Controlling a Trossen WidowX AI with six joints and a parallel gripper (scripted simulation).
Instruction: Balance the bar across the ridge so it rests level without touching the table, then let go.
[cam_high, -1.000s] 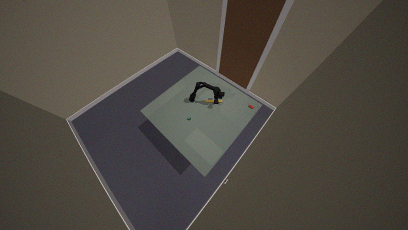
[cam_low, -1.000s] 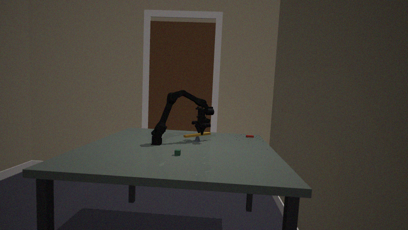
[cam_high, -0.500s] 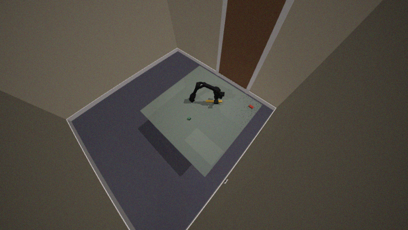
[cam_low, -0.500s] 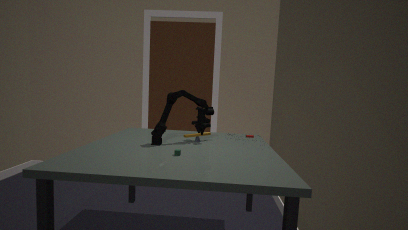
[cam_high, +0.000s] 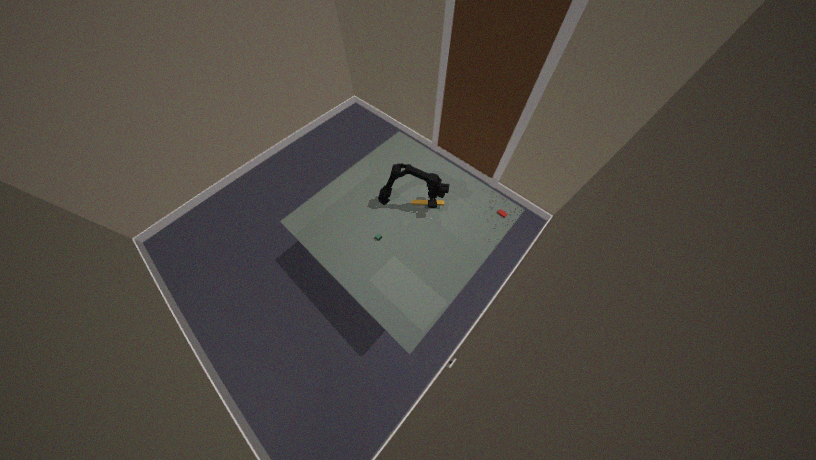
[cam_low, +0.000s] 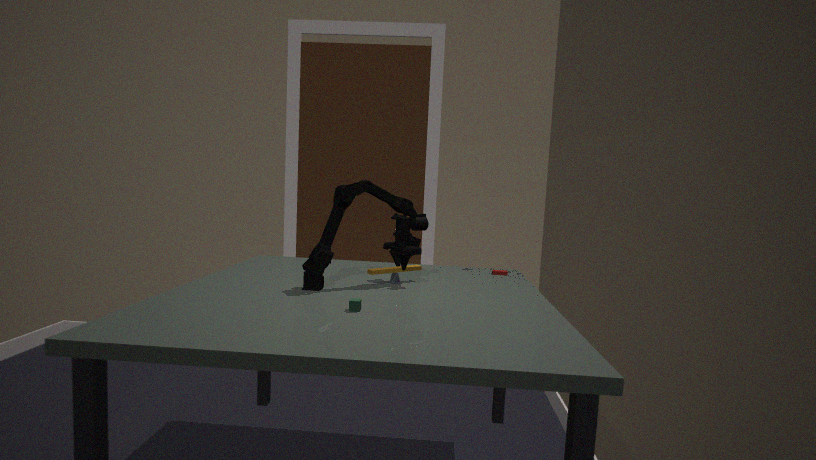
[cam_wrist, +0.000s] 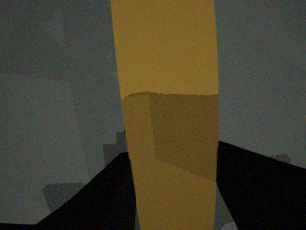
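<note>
The yellow bar lies 20 mm behind my gripper tip and 20 mm to the right of it. From my gripper tip the other things lie so: green cube: 110 mm behind, 450 mm to the right, 40 mm below; flat red block: 440 mm ahead, 300 mm to the left, 40 mm below.
</note>
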